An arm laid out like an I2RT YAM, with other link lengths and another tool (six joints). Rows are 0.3 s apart.
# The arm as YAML. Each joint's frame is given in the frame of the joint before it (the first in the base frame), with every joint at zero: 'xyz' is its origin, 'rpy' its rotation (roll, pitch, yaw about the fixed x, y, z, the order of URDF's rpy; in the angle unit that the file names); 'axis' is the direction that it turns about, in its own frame. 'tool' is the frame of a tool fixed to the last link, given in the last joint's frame.
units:
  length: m
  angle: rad
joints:
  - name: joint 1
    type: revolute
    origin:
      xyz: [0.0, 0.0, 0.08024]
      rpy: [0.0, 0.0, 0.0]
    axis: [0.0, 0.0, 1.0]
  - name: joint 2
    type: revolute
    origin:
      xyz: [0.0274, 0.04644, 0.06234]
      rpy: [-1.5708, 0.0, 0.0]
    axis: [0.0, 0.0, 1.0]
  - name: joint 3
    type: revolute
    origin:
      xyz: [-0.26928, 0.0, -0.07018]
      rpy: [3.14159, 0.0, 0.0]
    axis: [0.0, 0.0, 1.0]
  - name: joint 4
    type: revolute
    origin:
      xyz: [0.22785, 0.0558, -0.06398]
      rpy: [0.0, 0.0, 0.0]
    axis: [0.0, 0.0, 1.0]
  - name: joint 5
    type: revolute
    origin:
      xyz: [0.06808, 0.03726, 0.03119]
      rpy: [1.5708, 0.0, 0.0]
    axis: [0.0, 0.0, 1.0]
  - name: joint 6
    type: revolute
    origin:
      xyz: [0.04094, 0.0, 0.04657]
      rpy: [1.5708, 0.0, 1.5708]
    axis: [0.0, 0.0, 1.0]
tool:
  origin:
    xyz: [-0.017, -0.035, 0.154]
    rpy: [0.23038, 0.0, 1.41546]
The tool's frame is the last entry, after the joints.
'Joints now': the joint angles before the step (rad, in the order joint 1, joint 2, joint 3, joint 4, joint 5, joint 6). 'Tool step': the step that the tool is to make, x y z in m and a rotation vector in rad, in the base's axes. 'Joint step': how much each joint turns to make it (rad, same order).
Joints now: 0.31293 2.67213 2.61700 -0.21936 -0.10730 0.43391
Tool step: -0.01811 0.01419 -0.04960 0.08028 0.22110 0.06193
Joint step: 0.00461 -0.01215 -0.05836 -0.12088 -0.10445 0.11686
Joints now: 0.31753 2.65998 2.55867 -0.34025 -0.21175 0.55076
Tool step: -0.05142 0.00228 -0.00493 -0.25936 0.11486 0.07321
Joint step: 0.03675 -0.12880 -0.04163 -0.31590 0.07818 -0.19777
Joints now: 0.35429 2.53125 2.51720 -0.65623 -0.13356 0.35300
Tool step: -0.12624 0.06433 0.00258 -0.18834 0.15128 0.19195
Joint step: 0.18675 -0.24217 -0.23436 -0.23332 0.06903 -0.07833
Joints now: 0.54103 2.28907 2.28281 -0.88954 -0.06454 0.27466
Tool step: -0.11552 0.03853 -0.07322 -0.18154 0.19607 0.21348
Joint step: 0.16599 -0.07697 -0.26390 -0.08153 0.00307 -0.05834
